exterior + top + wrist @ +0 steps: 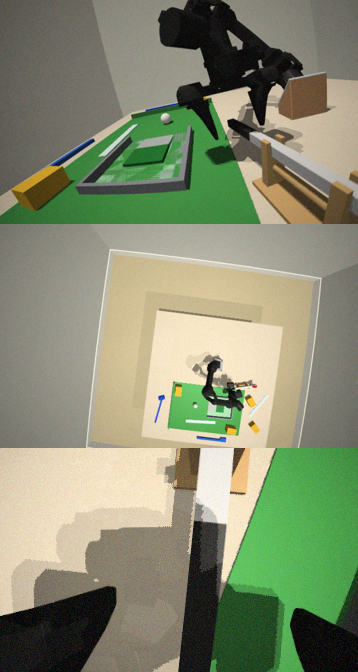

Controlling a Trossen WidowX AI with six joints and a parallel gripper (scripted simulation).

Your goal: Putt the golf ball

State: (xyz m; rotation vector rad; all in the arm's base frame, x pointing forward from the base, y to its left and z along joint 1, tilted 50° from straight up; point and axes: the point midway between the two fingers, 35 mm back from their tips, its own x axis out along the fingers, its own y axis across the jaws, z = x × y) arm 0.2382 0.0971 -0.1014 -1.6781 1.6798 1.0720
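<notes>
The red-headed putter is 3 cm behind my gripper tip and 11 cm to the left of it. From my gripper tip the other things lie so: green mat (24 cm ahead, 21 cm to the right, 5 cm below); then wooden rack (3 cm behind, 13 cm to the left, 2 cm below); then grey frame (21 cm ahead, 5 cm to the right, 5 cm below).
</notes>
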